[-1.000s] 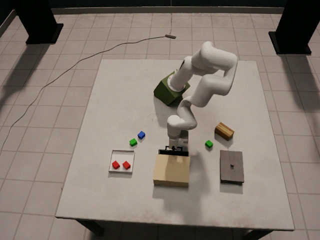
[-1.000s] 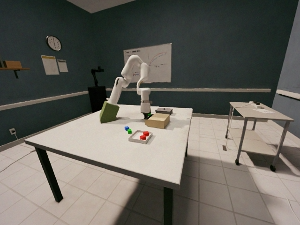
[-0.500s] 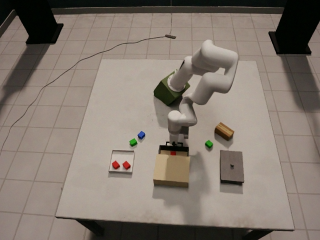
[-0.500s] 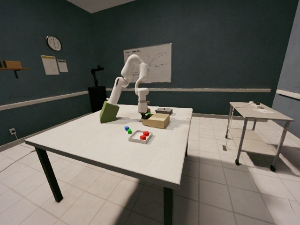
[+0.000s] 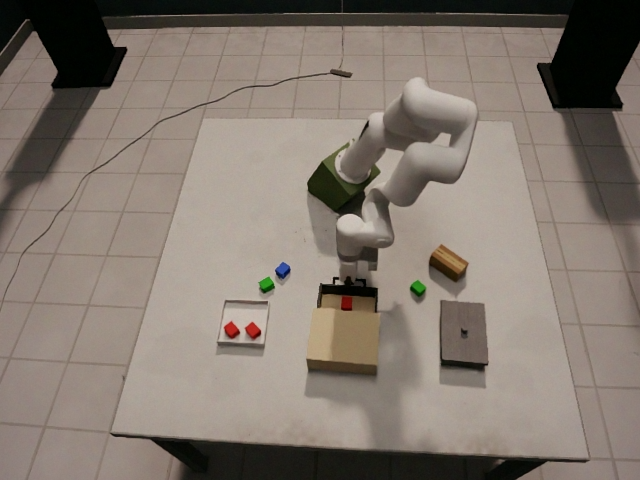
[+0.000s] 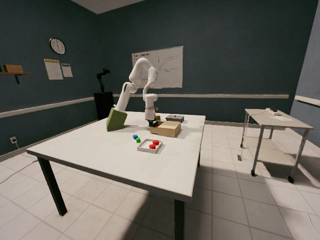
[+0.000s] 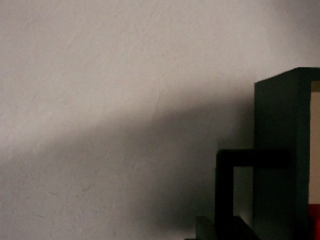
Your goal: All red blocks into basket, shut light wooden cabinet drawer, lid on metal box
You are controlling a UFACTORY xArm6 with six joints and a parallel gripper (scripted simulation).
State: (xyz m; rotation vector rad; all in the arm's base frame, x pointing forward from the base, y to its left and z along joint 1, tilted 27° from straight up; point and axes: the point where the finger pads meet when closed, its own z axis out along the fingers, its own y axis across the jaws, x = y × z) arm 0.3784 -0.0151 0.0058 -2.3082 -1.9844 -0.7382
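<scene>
My gripper is now 9 cm short of the drawer, 1 cm to the left of it and 3 cm above it. Round my hand: blue block (6 cm behind, 22 cm to the right, 5 cm below); then light wooden cabinet (15 cm ahead, 1 cm to the right, 2 cm below); then white basket (13 cm ahead, 32 cm to the right, 5 cm below).
</scene>
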